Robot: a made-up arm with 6 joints.
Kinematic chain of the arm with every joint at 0, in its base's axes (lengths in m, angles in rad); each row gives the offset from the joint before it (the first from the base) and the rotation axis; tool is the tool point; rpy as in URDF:
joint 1: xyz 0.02 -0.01 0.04 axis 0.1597 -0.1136 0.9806
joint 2: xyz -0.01 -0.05 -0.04 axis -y
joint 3: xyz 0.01 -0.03 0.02 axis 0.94 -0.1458 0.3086
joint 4: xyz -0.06 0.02 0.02 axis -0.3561 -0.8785 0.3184
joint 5: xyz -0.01 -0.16 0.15 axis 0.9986 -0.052 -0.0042
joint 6: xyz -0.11 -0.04 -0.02 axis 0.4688 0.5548 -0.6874
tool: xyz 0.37 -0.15 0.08 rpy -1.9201 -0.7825 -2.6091
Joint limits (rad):
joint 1: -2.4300..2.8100
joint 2: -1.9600..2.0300
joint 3: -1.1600..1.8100
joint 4: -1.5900..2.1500
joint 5: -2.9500..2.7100
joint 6: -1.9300..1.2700
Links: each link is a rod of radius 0.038 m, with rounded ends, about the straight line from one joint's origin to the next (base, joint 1, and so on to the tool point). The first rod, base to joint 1, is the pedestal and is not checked.
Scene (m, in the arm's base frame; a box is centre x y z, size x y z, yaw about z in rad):
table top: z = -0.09
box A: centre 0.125 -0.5 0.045 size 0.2 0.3 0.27 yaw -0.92
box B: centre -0.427 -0.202 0 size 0.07 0.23 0.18 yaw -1.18
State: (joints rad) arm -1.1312 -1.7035 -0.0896 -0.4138 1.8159 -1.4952
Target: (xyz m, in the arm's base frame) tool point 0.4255 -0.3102 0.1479
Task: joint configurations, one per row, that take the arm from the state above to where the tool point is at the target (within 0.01 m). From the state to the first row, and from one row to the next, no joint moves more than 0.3 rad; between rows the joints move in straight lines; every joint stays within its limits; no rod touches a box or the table.
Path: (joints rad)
1: -1.0859 -1.4305 -0.0111 -0.2280 1.7282 -1.5493
2: -1.0405 -1.1576 0.0673 -0.0422 1.6405 -1.6034
3: -0.9952 -0.8846 0.1458 0.1436 1.5528 -1.6575
4: -0.9498 -0.6116 0.2243 0.3294 1.4651 -1.7116
5: -0.9587 -0.8387 -0.0440 0.1731 1.2247 -1.7166
6: -0.9676 -1.0657 -0.3122 0.0168 0.9843 -1.7216
7: -0.9765 -1.2928 -0.5804 -0.1394 0.7440 -1.7265

